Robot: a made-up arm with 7 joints.
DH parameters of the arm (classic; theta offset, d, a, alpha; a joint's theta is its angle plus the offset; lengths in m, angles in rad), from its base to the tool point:
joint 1: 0 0.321 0 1.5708
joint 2: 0 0.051 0 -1.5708
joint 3: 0 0.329 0.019 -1.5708
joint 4: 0 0.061 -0.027 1.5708
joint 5: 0 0.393 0 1.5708
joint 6: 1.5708 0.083 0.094 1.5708
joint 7: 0 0.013 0 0
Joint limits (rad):
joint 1: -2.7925..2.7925
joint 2: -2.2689..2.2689
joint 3: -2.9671..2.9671
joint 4: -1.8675..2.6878
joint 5: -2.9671..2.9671
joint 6: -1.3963..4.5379
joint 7: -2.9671..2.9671
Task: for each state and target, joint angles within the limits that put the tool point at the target. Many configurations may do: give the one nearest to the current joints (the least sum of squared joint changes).
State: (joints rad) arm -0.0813 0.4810 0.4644 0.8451 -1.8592 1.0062 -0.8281
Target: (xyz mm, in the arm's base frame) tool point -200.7 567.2 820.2
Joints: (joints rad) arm -0.8611 0.9489 0.7322 0.6667 -1.8870 0.8660 -0.8281
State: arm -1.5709 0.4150 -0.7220 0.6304 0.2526 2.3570 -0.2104
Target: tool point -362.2 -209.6 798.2
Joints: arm -1.8151 -0.2157 -0.7883 1.1589 0.4053 2.2708 -0.2104
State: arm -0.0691 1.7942 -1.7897 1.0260 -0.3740 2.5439 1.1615
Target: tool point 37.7 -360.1 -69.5
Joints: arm 0.5426 2.2689 -2.1567 1.7251 -0.1447 2.7199 1.1615
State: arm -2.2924 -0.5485 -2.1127 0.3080 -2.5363 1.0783 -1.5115
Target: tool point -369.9 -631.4 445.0
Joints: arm -2.1439 -1.0619 -2.0410 -0.4512 -2.3458 1.3953 -1.5115
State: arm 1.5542 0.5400 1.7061 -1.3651 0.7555 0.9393 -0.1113
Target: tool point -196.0 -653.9 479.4
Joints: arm 0.5979 1.0725 1.1745 -1.0821 0.8475 0.8600 -0.1113
